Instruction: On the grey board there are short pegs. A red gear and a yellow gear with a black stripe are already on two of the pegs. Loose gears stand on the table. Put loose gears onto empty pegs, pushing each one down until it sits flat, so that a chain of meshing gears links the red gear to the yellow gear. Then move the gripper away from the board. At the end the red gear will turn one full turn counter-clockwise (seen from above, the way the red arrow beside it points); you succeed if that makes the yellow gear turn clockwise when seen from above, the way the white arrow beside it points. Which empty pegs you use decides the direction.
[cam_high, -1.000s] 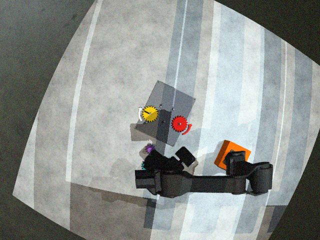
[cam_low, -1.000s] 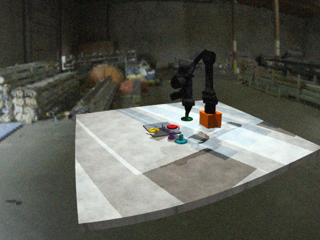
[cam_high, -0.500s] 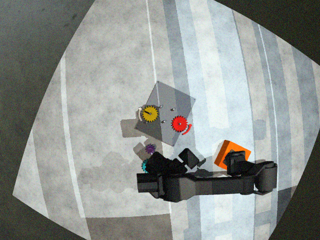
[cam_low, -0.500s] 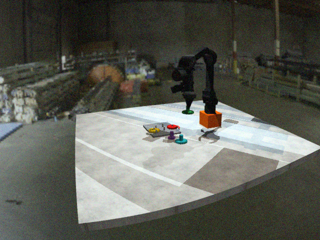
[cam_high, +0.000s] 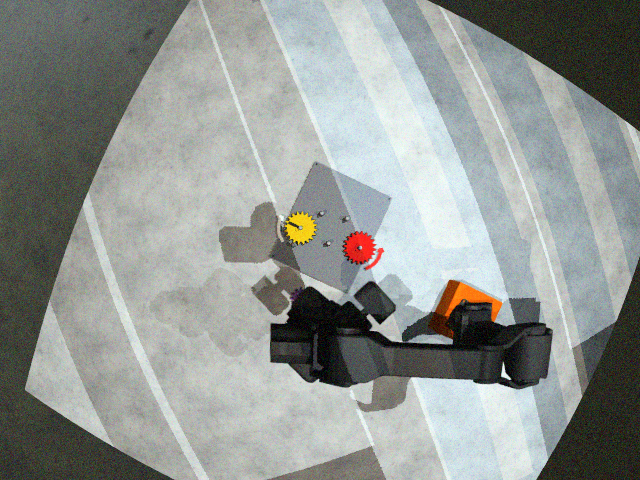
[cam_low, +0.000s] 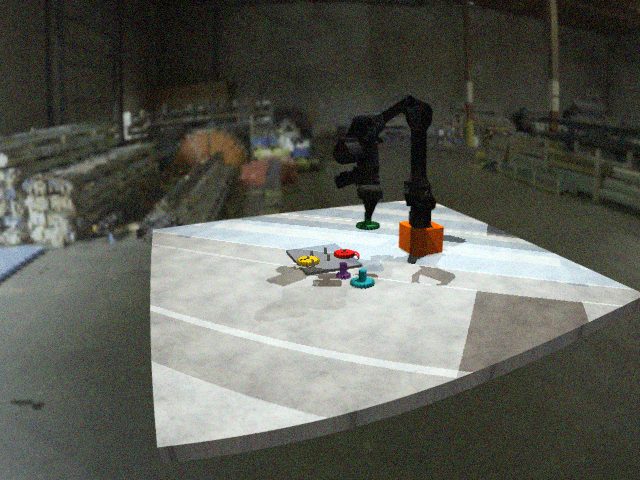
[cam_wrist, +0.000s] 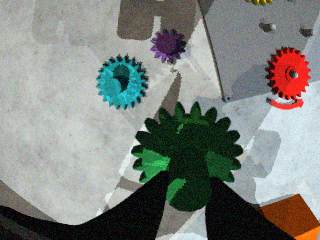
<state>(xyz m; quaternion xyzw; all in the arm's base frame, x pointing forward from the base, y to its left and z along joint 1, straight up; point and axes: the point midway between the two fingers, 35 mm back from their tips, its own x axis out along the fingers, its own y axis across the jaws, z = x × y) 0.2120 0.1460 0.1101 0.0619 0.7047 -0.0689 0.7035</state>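
The purple gear is 70 mm ahead of my gripper tip, 10 mm to the left of it and 140 mm below it. From my gripper tip the other things lie so: red gear 40 mm ahead, 140 mm to the right, 150 mm below; green gear 10 mm below; teal gear 30 mm ahead, 70 mm to the left, 140 mm below.
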